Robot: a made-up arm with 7 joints. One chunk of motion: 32 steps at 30 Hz.
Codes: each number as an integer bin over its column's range. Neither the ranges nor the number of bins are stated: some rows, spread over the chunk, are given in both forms.
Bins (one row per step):
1: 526 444 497 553 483 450
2: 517 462 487 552 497 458
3: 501 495 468 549 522 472
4: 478 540 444 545 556 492
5: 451 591 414 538 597 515
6: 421 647 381 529 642 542
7: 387 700 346 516 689 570
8: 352 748 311 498 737 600
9: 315 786 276 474 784 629
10: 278 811 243 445 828 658
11: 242 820 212 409 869 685
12: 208 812 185 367 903 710
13: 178 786 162 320 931 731
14: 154 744 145 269 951 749
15: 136 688 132 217 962 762
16: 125 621 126 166 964 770
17: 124 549 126 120 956 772
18: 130 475 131 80 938 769
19: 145 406 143 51 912 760
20: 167 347 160 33 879 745
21: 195 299 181 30 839 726
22: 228 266 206 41 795 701
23: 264 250 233 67 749 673
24: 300 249 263 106 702 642
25: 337 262 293 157 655 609
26: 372 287 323 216 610 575
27: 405 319 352 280 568 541
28: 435 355 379 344 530 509
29: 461 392 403 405 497 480
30: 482 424 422 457 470 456
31: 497 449 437 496 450 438
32: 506 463 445 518 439 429
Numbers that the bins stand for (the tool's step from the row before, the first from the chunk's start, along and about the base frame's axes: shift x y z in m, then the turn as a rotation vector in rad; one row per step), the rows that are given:
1: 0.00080 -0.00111 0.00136 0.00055 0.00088 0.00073
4: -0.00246 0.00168 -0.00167 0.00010 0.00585 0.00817
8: -0.01104 0.00771 -0.00926 -0.00259 0.01817 0.02731
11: -0.01853 0.00980 -0.01490 -0.00766 0.02715 0.04237
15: -0.02574 0.00597 -0.01947 -0.01862 0.03348 0.05601
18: -0.02615 -0.00021 -0.01953 -0.02644 0.03185 0.05725
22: -0.01948 -0.00628 -0.01525 -0.02866 0.02211 0.04520
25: -0.01206 -0.00639 -0.01028 -0.02204 0.01258 0.02890
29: -0.00362 -0.00262 -0.00401 -0.00789 0.00183 0.00605
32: -0.00056 -0.00056 -0.00161 -0.00144 -0.00212 -0.00299
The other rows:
2: 0.00019 -0.00059 0.00079 0.00050 0.00183 0.00215
3: -0.00090 0.00037 -0.00030 0.00032 0.00353 0.00463
5: -0.00430 0.00316 -0.00338 -0.00030 0.00864 0.01225
6: -0.00634 0.00478 -0.00526 -0.00082 0.01170 0.01703
7: -0.00866 0.00632 -0.00726 -0.00156 0.01490 0.02199
9: -0.01356 0.00882 -0.01125 -0.00395 0.02137 0.03244
10: -0.01608 0.00954 -0.01314 -0.00561 0.02436 0.03758
12: -0.02084 0.00957 -0.01644 -0.01006 0.02947 0.04680
13: -0.02288 0.00882 -0.01776 -0.01274 0.03137 0.05052
14: -0.02452 0.00760 -0.01873 -0.01565 0.03273 0.05371
16: -0.02649 0.00403 -0.01981 -0.02153 0.03362 0.05743
17: -0.02656 0.00194 -0.01981 -0.02415 0.03307 0.05778
19: -0.02513 -0.00221 -0.01884 -0.02809 0.03008 0.05565
20: -0.02363 -0.00393 -0.01787 -0.02912 0.02783 0.05300
21: -0.02173 -0.00532 -0.01667 -0.02929 0.02511 0.04963
23: -0.01703 -0.00674 -0.01371 -0.02718 0.01898 0.04024
24: -0.01458 -0.00677 -0.01199 -0.02495 0.01578 0.03475
26: -0.00968 -0.00567 -0.00857 -0.01868 0.00952 0.02288
27: -0.00743 -0.00474 -0.00692 -0.01502 0.00666 0.01685
28: -0.00539 -0.00369 -0.00538 -0.01137 0.00408 0.01118
30: -0.00219 -0.00169 -0.00292 -0.00492 -0.00001 0.00179
31: -0.00117 -0.00097 -0.00207 -0.00270 -0.00137 -0.00140

